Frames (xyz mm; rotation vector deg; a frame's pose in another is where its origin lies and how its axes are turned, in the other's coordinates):
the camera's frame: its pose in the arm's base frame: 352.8 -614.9 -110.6 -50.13 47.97 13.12
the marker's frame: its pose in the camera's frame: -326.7 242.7 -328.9 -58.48 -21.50 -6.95
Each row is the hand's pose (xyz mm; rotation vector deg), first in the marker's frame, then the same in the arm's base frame.
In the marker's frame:
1: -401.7 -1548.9 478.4 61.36 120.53 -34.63
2: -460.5 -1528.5 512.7 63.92 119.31 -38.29
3: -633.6 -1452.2 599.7 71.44 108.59 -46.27
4: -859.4 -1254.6 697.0 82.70 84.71 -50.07
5: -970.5 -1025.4 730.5 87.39 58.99 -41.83
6: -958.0 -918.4 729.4 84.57 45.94 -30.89
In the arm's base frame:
1: 171.4 200.2 1259.8 -41.59 63.70 -95.02
2: 103.3 214.9 1273.3 -39.07 60.44 -95.67
3: -101.3 240.2 1302.6 -33.95 50.46 -90.38
4: -414.3 227.2 1265.7 -27.30 38.67 -73.18
5: -632.8 165.9 1145.3 -25.52 33.82 -49.25
6: -678.9 133.5 1053.4 -28.74 35.33 -32.96

